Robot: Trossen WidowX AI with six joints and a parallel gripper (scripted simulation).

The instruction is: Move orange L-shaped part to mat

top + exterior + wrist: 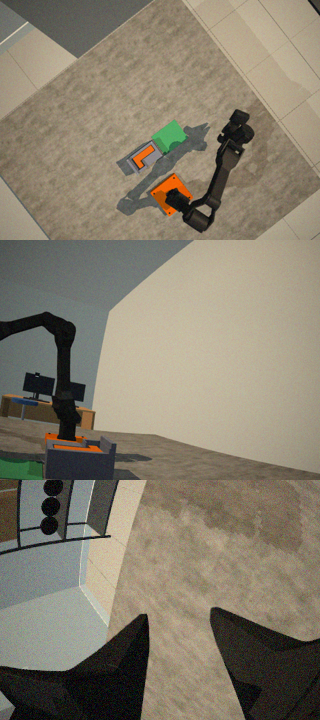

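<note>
My gripper tip is 470 mm to the right of the orange L-shaped part, 70 mm above it and 20 mm short of it. Round my gripper tip: green mat (300 mm to the left, 130 mm below, 50 mm ahead).
</note>
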